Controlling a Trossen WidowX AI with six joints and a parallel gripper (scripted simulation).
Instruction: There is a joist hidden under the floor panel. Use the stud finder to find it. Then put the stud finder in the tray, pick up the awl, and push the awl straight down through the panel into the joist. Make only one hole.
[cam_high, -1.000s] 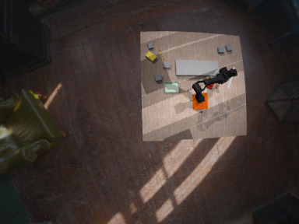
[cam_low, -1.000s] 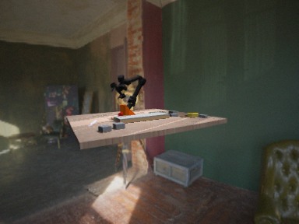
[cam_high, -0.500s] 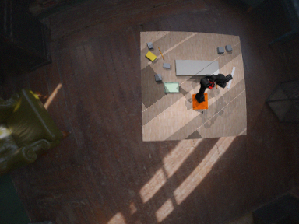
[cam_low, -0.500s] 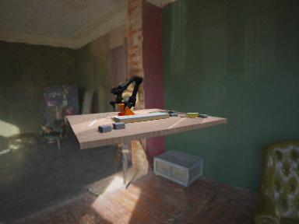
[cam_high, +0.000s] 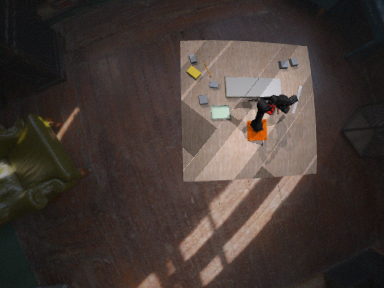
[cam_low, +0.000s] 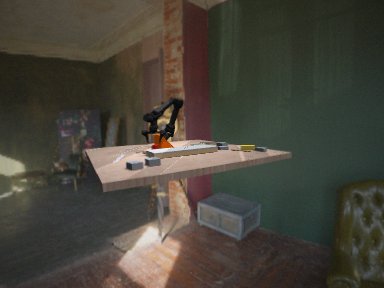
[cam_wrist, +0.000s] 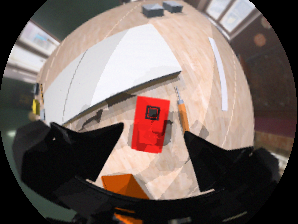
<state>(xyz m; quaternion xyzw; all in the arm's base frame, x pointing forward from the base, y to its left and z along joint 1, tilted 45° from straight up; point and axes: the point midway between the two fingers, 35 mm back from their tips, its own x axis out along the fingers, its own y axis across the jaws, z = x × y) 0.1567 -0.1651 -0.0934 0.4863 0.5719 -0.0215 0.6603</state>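
The red stud finder is 3 cm below my gripper tip and 1 cm ahead of it. The rest, counted from my gripper tip: white strip: 30 cm to the right, 7 cm below, 4 cm ahead; then awl: 8 cm to the right, 7 cm below; then square indicator: 2 cm below, 2 cm ahead, 1 cm to the right.
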